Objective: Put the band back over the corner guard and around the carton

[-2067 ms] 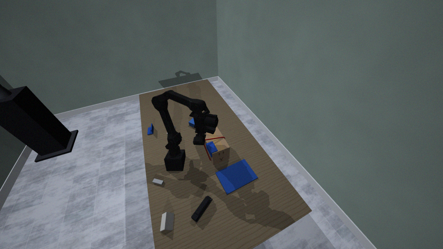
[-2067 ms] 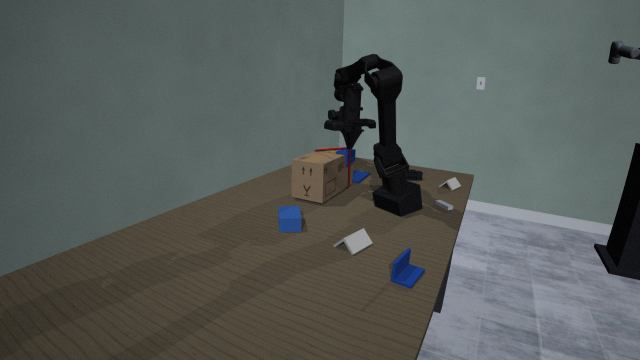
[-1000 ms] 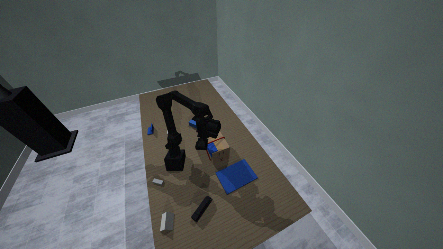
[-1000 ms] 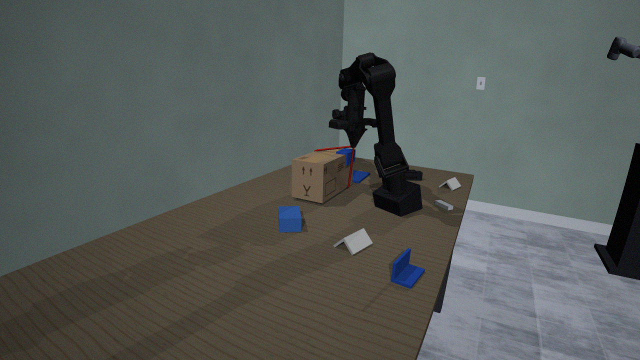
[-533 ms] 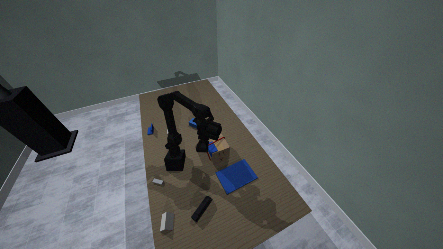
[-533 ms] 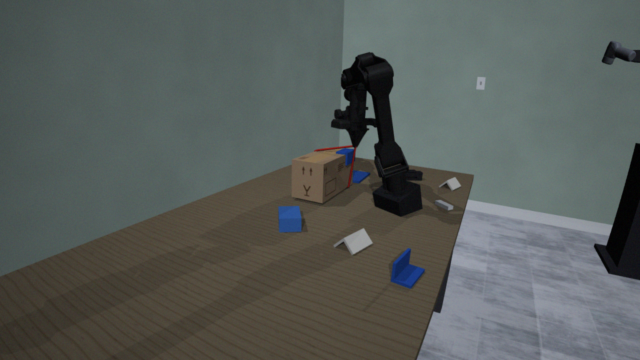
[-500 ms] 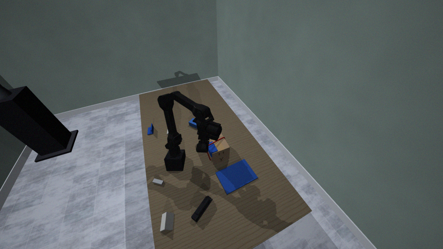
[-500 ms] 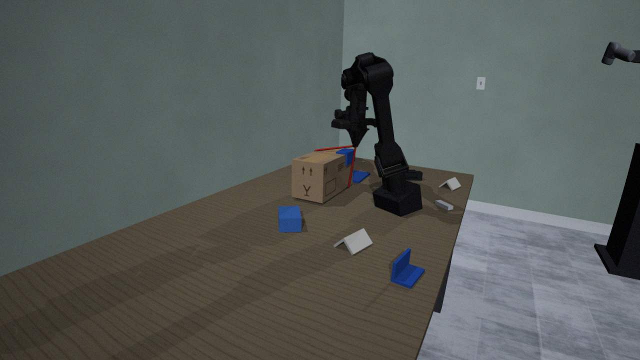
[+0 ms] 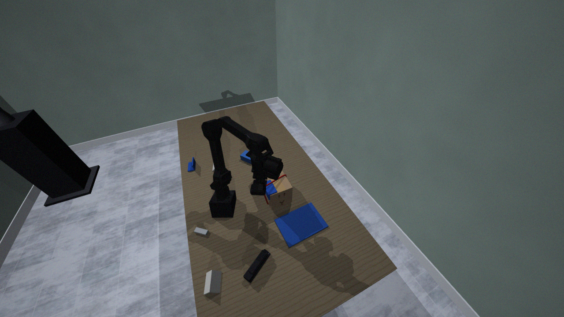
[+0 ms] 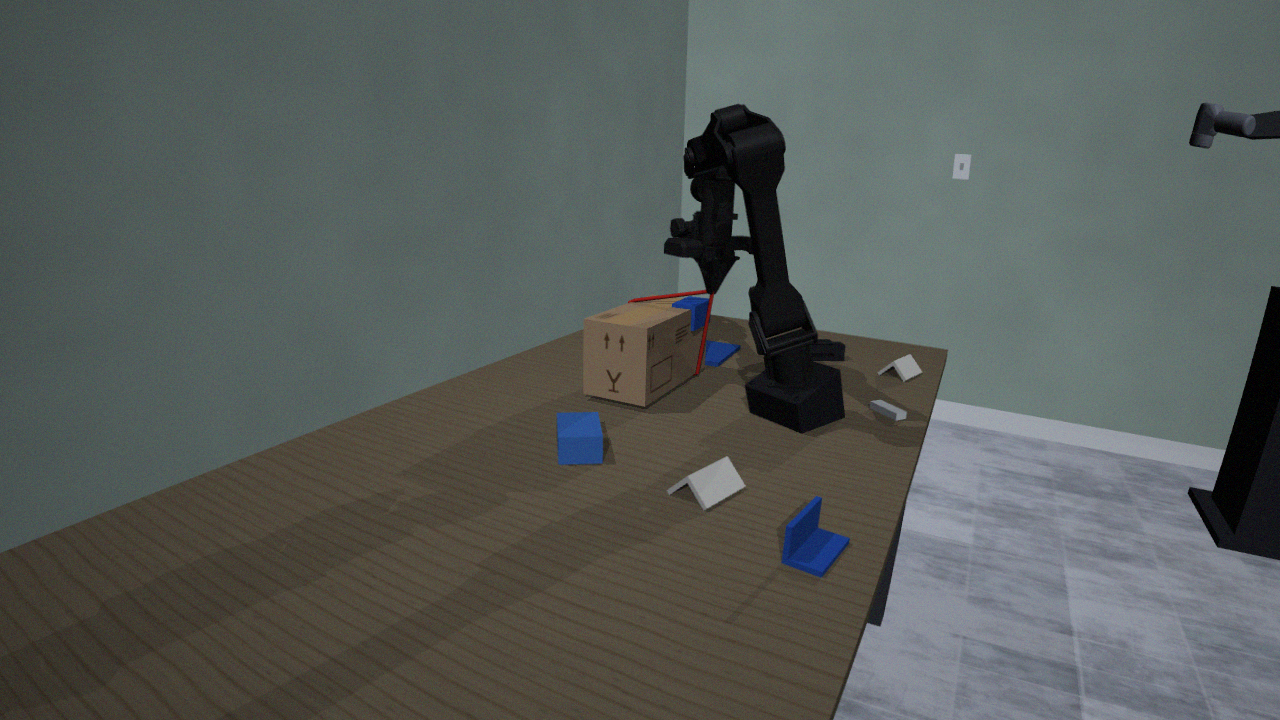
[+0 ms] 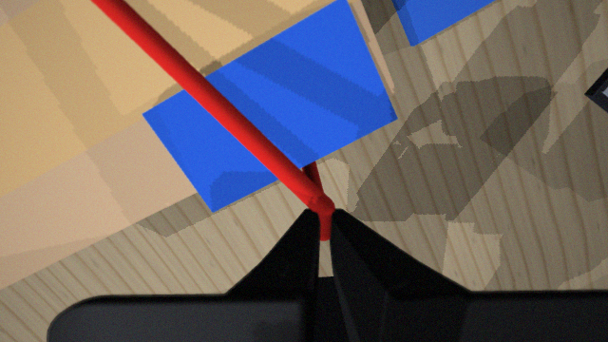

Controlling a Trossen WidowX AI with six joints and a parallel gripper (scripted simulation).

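Now: hand 12 cm above the cardboard carton, 8 cm to the right of it and 8 cm short of it. Also, from my hand: blue block 38 cm to the left, 18 cm below, 3 cm ahead; then flat blue mat 20 cm below, 16 cm to the right, 13 cm ahead.
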